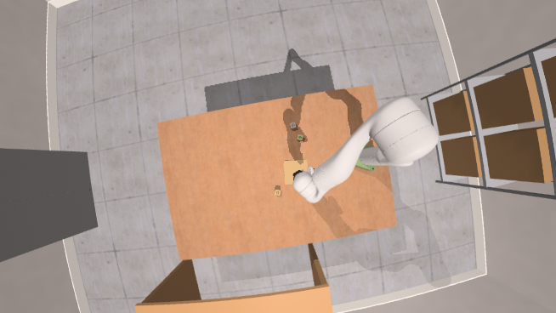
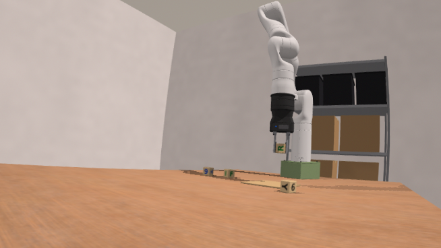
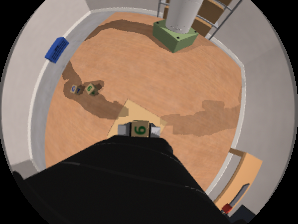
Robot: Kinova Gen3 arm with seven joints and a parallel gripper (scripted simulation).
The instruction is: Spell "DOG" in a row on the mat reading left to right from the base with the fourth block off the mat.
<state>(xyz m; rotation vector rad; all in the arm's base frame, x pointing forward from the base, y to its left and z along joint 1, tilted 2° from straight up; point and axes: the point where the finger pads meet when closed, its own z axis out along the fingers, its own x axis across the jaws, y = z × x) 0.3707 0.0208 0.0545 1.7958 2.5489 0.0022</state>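
My hand is 30 mm short of the tan mat, 10 mm to the left of it and 120 mm above it. The rest, counted from my hand: green-lettered block 40 mm behind, 200 mm to the right, 100 mm below; wooden block right at my hand; blue-lettered block 10 mm behind, 280 mm to the right, 100 mm below.
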